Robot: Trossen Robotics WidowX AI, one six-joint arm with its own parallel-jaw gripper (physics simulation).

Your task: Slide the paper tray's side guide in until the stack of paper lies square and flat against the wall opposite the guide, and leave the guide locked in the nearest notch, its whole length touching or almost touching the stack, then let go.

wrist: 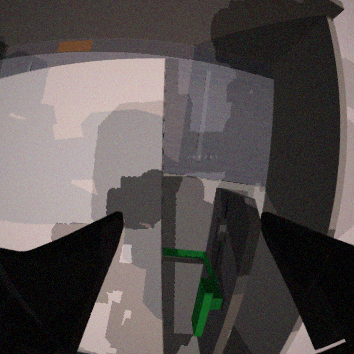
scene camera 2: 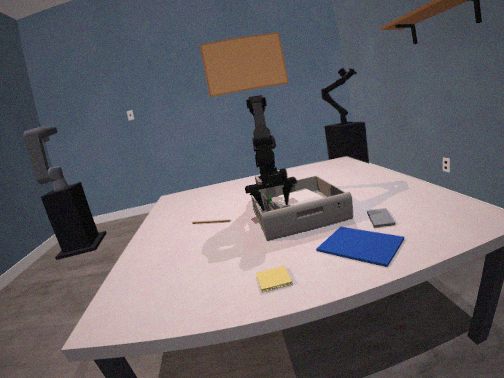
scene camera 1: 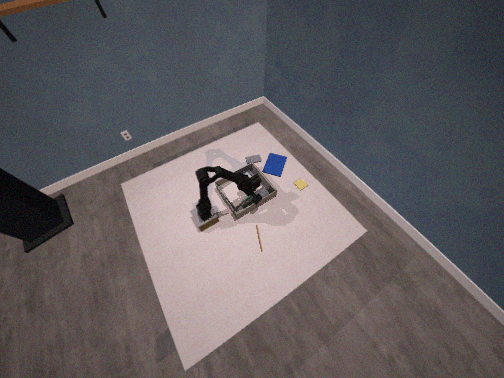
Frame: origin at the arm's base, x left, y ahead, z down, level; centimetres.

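Seen in the pictures: gripper, fingertip midpoint: (wrist: 192, 219) (scene camera 2: 275, 208) (scene camera 1: 252, 196); arm's base at its link origin: (scene camera 1: 205, 215).
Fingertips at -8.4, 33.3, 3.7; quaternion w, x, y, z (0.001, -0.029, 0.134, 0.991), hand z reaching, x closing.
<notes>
Offsets run from my fingertips to a thing's middle, as dx, dy, dz.
The grey paper tray {+8.4, +0.3, -0.2} (scene camera 1: 265, 202) (scene camera 2: 280, 226) (wrist: 307, 125) holds a white paper stack {+10.8, -1.6, +1.6} (scene camera 1: 230, 190) (scene camera 2: 306, 196) (wrist: 115, 85). In the wrist view the stack's guide-side edge runs straight up the view; its opposite edge is out of view, so contact with that wall cannot be judged. The dark side guide {-0.8, -4.1, +0.3} (wrist: 220, 245), with a green lever {+0.2, -4.0, +0.3} (wrist: 202, 307) (scene camera 2: 270, 199), stands upright right of the stack, with a gap between them. My gripper (wrist: 192, 219) (scene camera 2: 275, 205) is open and empty over the tray, one fingertip over the stack, the other right of the guide. Notch engagement is not visible.
A blue notebook {+12.6, +34.9, +4.2} (scene camera 1: 275, 164) (scene camera 2: 360, 245), a grey box {+28.0, +25.3, +4.1} (scene camera 1: 253, 159) (scene camera 2: 381, 218) and a yellow notepad {-14.2, +35.7, +4.1} (scene camera 1: 300, 184) (scene camera 2: 274, 278) lie beyond the tray from the arm's base. A brown pencil {-23.6, -15.4, +4.3} (scene camera 1: 259, 238) (scene camera 2: 211, 221) lies off one side of the tray.
</notes>
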